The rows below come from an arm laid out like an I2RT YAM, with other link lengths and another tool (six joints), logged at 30 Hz.
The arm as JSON. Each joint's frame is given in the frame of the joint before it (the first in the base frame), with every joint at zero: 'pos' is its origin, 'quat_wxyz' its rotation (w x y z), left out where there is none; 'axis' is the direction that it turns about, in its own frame. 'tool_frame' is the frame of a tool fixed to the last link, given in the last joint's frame.
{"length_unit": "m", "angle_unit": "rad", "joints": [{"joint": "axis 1", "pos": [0.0, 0.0, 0.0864], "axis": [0.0, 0.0, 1.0]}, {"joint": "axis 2", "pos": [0.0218, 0.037, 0.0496], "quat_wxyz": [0.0, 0.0, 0.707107, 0.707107], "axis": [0.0, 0.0, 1.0]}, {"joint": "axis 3", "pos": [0.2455, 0.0, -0.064], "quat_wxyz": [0.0, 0.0, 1.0, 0.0], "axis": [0.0, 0.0, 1.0]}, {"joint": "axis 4", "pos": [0.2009, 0.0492, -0.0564], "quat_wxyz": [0.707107, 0.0, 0.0, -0.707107], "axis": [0.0, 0.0, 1.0]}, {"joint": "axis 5", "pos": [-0.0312, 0.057, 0.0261], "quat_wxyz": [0.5, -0.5, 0.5, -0.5], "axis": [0.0, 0.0, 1.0]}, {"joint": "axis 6", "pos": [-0.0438, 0.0, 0.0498], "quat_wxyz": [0.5, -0.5, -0.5, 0.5], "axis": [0.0, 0.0, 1.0]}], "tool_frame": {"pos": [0.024, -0.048, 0.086], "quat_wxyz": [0.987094, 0.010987, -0.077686, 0.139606]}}
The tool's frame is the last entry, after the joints.
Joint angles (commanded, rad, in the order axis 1, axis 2, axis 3, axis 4, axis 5, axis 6), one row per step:
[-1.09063 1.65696 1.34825 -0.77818 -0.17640 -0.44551]
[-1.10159 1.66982 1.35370 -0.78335 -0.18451 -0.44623]
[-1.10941 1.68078 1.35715 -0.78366 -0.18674 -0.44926]
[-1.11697 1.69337 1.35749 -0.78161 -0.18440 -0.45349]
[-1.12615 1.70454 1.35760 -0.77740 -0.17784 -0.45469]
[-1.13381 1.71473 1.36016 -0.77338 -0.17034 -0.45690]
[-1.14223 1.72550 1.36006 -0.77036 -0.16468 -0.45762]
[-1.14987 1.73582 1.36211 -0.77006 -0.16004 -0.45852]
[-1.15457 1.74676 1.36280 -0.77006 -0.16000 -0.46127]
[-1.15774 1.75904 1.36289 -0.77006 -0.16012 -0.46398]
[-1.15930 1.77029 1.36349 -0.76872 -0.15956 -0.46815]
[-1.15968 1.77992 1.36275 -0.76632 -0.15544 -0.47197]
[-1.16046 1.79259 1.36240 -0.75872 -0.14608 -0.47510]
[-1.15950 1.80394 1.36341 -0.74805 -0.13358 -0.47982]
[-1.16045 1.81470 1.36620 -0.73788 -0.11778 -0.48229]
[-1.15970 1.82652 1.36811 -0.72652 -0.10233 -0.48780]
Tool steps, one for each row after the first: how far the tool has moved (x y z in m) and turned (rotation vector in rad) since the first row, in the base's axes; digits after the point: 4 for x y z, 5 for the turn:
[-0.0014 -0.0016 -0.0019 0.01422 -0.00043 -0.00660]
[-0.0027 -0.0036 -0.0039 0.02099 0.00224 -0.01078]
[-0.0045 -0.0057 -0.0070 0.02766 0.00992 -0.01572]
[-0.0069 -0.0085 -0.0099 0.03084 0.01846 -0.02679]
[-0.0090 -0.0115 -0.0120 0.03044 0.02667 -0.03585]
[-0.0114 -0.0138 -0.0149 0.03517 0.03476 -0.04609]
[-0.0135 -0.0158 -0.0172 0.04039 0.04213 -0.05490]
[-0.0147 -0.0168 -0.0198 0.04880 0.04736 -0.05706]
[-0.0155 -0.0174 -0.0230 0.05902 0.05325 -0.05763]
[-0.0159 -0.0182 -0.0258 0.06588 0.05892 -0.05559]
[-0.0165 -0.0189 -0.0285 0.07028 0.06685 -0.05417]
[-0.0174 -0.0210 -0.0320 0.07064 0.07781 -0.05597]
[-0.0178 -0.0239 -0.0350 0.06406 0.08948 -0.05599]
[-0.0190 -0.0274 -0.0375 0.05539 0.10235 -0.06138]
[-0.0198 -0.0308 -0.0404 0.04655 0.11628 -0.06219]

